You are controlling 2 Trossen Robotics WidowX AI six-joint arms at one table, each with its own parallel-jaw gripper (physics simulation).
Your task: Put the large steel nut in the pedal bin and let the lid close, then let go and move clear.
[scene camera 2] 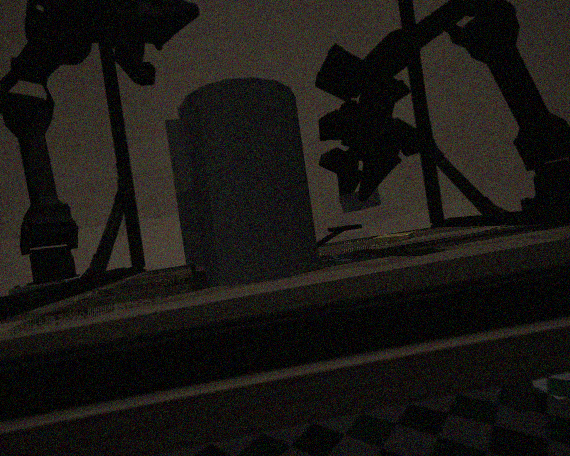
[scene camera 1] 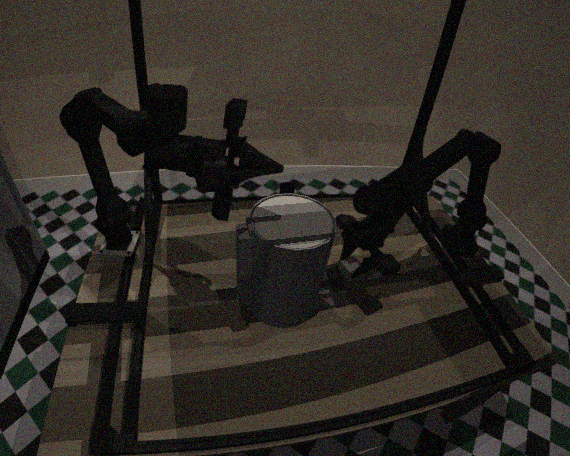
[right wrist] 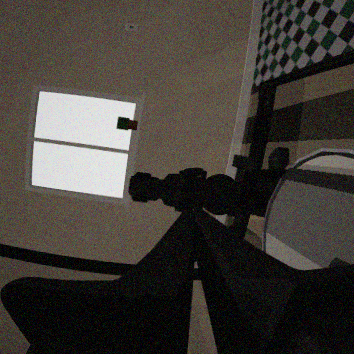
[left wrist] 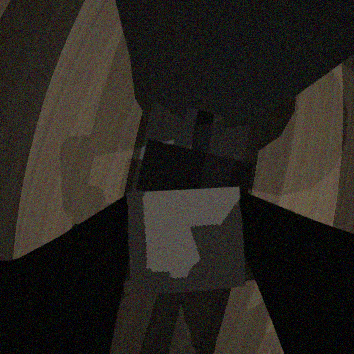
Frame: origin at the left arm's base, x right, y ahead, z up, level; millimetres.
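Where they show: left gripper, fingertip midpoint: (scene camera 2: 352, 202) (scene camera 1: 346, 270) (left wrist: 182, 202); right gripper, fingertip midpoint: (scene camera 2: 198, 10) (scene camera 1: 283, 169) (right wrist: 192, 217); left arm's base at its link origin: (scene camera 2: 560, 194) (scene camera 1: 461, 235); right arm's base at its link origin: (scene camera 2: 54, 280) (scene camera 1: 119, 242).
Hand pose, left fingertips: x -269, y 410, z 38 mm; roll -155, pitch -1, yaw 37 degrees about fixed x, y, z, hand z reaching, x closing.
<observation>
Things, the pixels of their top centre, and the offset from my left fingertips. Level surfaces: height alone.
- grey pedal bin at its top centre: (scene camera 2: 239, 106) (scene camera 1: 293, 218) dx -48, dy +142, dz +168 mm
- table with its round lid, surface height: dz +166 mm
- pedal at its top centre: (left wrist: 196, 175) (scene camera 2: 343, 226) (scene camera 1: 335, 278) dx +1, dy +18, dz -34 mm
- large steel nut at its top centre: (left wrist: 188, 246) (scene camera 2: 358, 189) (scene camera 1: 353, 263) dx +9, dy -12, dz +19 mm
The grey pedal bin (scene camera 1: 280, 276) (scene camera 2: 247, 181) stands in the middle of the table with its round lid (scene camera 1: 292, 222) (right wrist: 309, 214) down. My left gripper (scene camera 1: 356, 267) (scene camera 2: 361, 192) is low at the bin's right side, close over the pedal (scene camera 2: 339, 228). It is shut on the large steel nut (left wrist: 182, 228) (scene camera 2: 361, 202), a grey block between the dark fingers in the left wrist view. My right gripper (scene camera 1: 276, 168) (right wrist: 192, 217) is shut and empty, held level above and to the left of the lid.
Black frame posts (scene camera 1: 441, 68) (scene camera 1: 138, 45) rise at the back on both sides, and a black rail (scene camera 1: 283, 434) runs round the wooden table. A bright window (right wrist: 82, 144) shows in the right wrist view. The scene is very dark.
</observation>
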